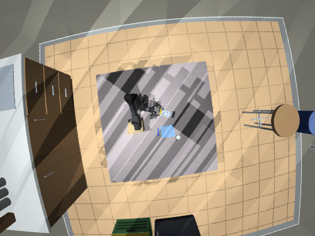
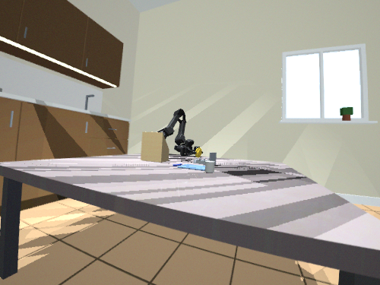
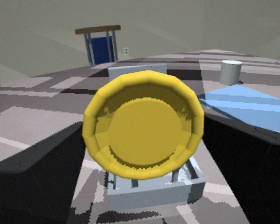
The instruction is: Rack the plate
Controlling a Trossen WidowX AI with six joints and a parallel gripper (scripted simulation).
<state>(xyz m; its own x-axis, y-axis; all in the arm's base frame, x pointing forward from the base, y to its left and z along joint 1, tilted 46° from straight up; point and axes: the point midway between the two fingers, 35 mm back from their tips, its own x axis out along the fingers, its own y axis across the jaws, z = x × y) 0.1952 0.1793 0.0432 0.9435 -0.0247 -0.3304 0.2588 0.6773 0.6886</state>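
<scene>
Now: gripper tip 5 cm short of the dish rack, 2 cm to the left of it and 5 cm above it. Also, from my gripper tip: blue utensil 4 cm behind, 23 cm to the right, 7 cm below; plate 1 cm behind.
</scene>
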